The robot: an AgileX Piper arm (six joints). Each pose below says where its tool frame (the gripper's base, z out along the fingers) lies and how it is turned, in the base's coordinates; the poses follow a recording.
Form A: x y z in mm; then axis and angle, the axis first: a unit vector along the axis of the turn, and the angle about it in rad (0 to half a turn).
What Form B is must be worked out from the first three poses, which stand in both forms.
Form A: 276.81 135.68 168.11 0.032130 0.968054 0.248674 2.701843
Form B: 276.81 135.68 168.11 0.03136 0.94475 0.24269 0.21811
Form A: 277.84 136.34 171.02 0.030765 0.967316 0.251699 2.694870
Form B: 277.84 136.34 171.02 0.03000 0.94329 0.24545 0.22151
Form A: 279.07 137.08 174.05 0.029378 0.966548 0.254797 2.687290
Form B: 279.07 137.08 174.05 0.02862 0.94172 0.24825 0.22520
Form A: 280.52 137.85 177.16 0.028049 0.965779 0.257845 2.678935
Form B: 280.52 137.85 177.16 0.02730 0.94005 0.25098 0.22927
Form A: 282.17 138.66 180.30 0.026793 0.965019 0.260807 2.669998
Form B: 282.17 138.66 180.30 0.02605 0.93832 0.25359 0.23362
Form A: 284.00 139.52 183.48 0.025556 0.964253 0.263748 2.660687
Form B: 284.00 139.52 183.48 0.02482 0.93651 0.25616 0.23814
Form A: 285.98 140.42 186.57 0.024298 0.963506 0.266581 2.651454
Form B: 285.98 140.42 186.57 0.02357 0.93472 0.25862 0.24262
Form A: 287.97 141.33 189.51 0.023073 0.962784 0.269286 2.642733
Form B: 287.97 141.33 189.51 0.02236 0.93299 0.26095 0.24685
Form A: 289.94 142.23 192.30 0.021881 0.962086 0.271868 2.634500
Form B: 289.94 142.23 192.30 0.02118 0.93133 0.26318 0.25084
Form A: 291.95 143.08 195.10 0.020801 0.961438 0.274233 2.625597
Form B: 291.95 143.08 195.10 0.02011 0.92962 0.26516 0.25515
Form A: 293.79 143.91 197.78 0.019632 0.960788 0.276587 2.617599
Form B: 293.79 143.91 197.78 0.01896 0.92800 0.26715 0.25901
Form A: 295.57 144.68 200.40 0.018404 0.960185 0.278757 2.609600
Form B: 295.57 144.68 200.40 0.01776 0.92642 0.26895 0.26287
